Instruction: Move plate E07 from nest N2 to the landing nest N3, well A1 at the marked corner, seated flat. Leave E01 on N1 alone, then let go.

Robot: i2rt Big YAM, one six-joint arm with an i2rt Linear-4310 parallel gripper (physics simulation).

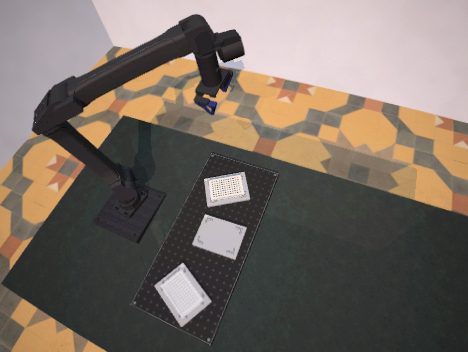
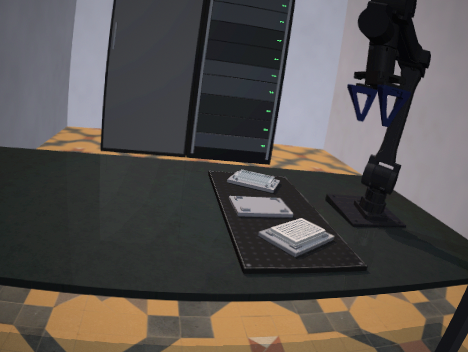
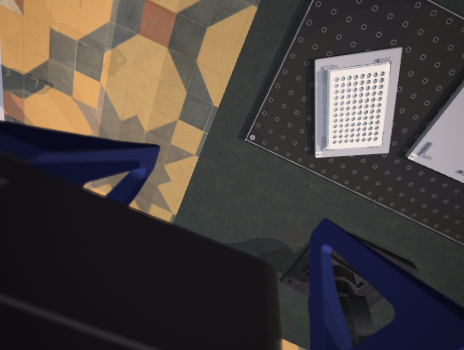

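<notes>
A white well plate [image 1: 226,188] [image 2: 300,230] [image 3: 358,106] sits on a pale nest [image 1: 227,203] [image 3: 394,90] at one end of the black board. The middle nest [image 1: 219,237] [image 2: 261,206] [image 3: 445,140] is bare, with corner brackets. A second, paler plate [image 1: 182,294] [image 2: 256,178] sits on the nest at the other end. Which plate is E07 or E01 cannot be read. My gripper [image 1: 222,101] [image 2: 374,123] [image 3: 240,192] is open and empty. It hangs high, beyond the board's end by the first plate, apart from both plates.
The black perforated board [image 1: 265,180] [image 2: 255,262] [image 3: 280,117] lies on the dark green table [image 1: 350,275] [image 2: 125,225] [image 3: 215,195]. My arm's base plate [image 1: 150,220] [image 2: 345,207] stands beside the board. A dark cabinet [image 2: 150,75] and a rack with green lights stand behind the table.
</notes>
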